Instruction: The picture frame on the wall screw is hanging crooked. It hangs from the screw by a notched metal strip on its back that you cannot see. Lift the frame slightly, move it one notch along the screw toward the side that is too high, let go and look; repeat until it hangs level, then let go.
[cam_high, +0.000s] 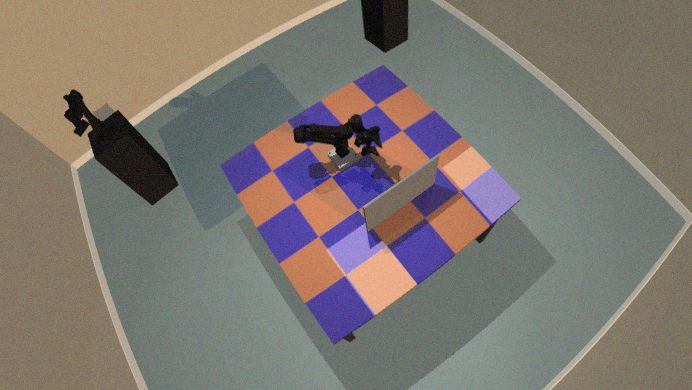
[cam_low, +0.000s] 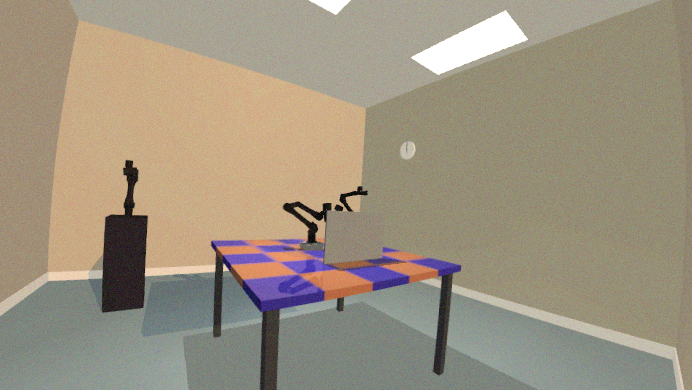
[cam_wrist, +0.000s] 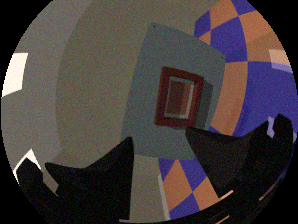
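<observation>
My gripper tip is now 20 cm short of the picture frame, 4 cm to the left of it and 9 cm above it. Round my gripper tip: grey wall panel 21 cm ahead, 4 cm to the right, 10 cm below.
</observation>
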